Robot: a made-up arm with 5 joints.
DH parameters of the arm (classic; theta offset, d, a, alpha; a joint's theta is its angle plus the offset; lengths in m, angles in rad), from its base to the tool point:
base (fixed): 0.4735 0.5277 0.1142 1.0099
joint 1: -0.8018 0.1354 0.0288 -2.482
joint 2: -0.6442 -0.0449 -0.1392 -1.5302
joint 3: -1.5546 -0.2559 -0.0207 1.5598
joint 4: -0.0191 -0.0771 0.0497 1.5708
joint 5: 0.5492 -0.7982 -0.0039 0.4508
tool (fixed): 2.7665 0.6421 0 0
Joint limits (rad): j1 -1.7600..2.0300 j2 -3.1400..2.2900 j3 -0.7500..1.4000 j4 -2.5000..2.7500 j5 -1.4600..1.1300
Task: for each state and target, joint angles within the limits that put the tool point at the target. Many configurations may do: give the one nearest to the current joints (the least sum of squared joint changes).
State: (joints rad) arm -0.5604 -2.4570 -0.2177 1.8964 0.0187
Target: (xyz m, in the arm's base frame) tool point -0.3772 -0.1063 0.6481
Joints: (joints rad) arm -0.8910 -2.6236 0.0977 2.4527 -1.0057
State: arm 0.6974 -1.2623 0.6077 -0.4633 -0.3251
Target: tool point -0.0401 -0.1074 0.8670
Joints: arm 0.5475 -1.1340 0.4576 -0.7689 -0.0644
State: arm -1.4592 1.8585 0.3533 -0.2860 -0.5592
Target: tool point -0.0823 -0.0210 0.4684
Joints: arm -1.4999 2.0414 0.0627 -0.3615 -0.3770
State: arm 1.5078 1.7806 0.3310 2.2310 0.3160
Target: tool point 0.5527 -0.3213 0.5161
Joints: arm 0.8691 2.0951 0.1668 2.2115 0.2250
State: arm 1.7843 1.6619 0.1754 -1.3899 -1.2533
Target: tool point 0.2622 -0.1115 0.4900
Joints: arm 1.0606 2.1005 0.4798 -0.8905 -1.4331
